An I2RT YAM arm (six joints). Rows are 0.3 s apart.
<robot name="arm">
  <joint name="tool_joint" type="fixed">
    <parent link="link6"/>
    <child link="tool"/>
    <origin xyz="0 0 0" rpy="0 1.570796 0"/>
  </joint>
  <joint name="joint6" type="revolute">
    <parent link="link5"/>
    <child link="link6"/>
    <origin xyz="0.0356 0 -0.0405"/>
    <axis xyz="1 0 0"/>
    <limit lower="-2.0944" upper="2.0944"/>
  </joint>
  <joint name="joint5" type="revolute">
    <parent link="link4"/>
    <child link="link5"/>
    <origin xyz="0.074 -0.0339 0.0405"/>
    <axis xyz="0 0 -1"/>
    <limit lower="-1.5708" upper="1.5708"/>
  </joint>
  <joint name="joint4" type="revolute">
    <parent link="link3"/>
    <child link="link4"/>
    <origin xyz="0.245 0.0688 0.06"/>
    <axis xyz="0 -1 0"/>
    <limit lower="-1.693" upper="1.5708"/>
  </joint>
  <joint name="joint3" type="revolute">
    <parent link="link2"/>
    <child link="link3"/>
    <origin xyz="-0.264 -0.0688 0"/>
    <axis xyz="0 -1 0"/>
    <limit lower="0" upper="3.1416"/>
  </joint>
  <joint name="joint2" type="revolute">
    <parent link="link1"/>
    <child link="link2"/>
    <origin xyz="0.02 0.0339 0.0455"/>
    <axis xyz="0 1 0"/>
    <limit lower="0" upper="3.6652"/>
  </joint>
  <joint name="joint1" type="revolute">
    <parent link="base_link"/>
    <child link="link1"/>
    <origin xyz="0 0 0.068"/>
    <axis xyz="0 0 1"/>
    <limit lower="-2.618" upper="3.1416"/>
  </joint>
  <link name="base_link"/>
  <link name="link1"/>
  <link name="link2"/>
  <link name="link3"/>
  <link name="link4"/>
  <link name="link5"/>
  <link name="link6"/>
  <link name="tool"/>
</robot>
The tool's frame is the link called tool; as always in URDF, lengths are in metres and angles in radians.
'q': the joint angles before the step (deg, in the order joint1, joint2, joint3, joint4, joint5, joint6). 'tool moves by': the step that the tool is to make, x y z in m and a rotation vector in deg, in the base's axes. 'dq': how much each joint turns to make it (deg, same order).
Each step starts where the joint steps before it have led.
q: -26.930 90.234 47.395 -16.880 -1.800 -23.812
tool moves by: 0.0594 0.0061 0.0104 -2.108 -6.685 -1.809
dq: 5.681 8.183 9.686 5.482 3.493 6.662
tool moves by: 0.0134 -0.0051 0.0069 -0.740 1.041 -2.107
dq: 0.238 2.379 4.801 -3.187 2.260 1.237
